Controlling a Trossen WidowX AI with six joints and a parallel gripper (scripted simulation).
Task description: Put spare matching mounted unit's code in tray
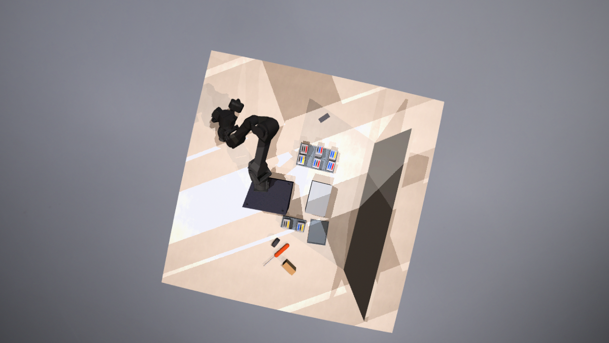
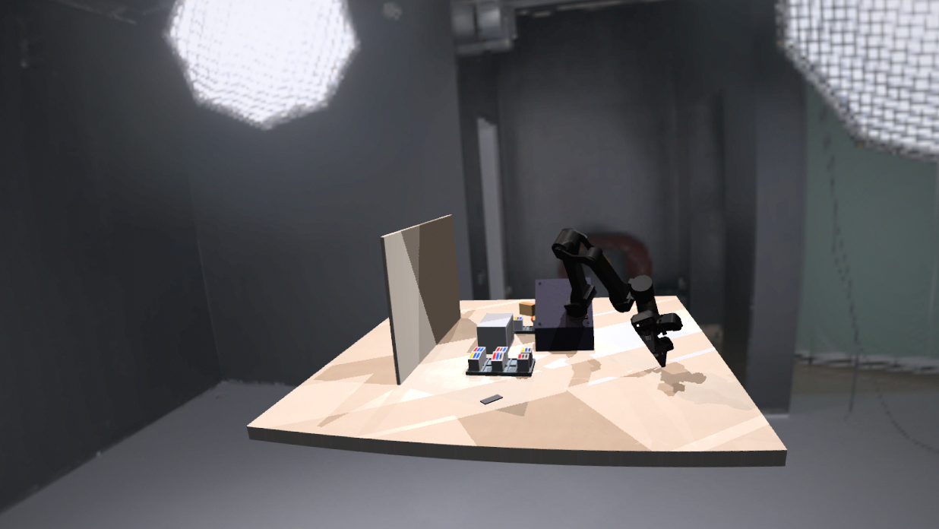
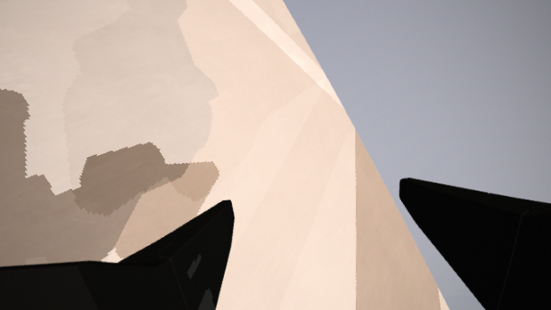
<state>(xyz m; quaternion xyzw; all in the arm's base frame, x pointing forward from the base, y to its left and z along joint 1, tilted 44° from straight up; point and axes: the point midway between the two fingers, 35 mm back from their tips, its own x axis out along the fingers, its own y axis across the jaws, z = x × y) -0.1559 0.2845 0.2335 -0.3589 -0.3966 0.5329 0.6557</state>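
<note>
My gripper tip is now 59 cm to the left of the dark holder, 32 cm short of it and 9 cm above it. Also, from my gripper tip: grey mounted unit 44 cm ahead, 43 cm to the right, 4 cm below; then tall brown panel 67 cm ahead, 48 cm to the right, 13 cm above; then flat grey tray 63 cm to the right, 45 cm ahead, 9 cm below.
</note>
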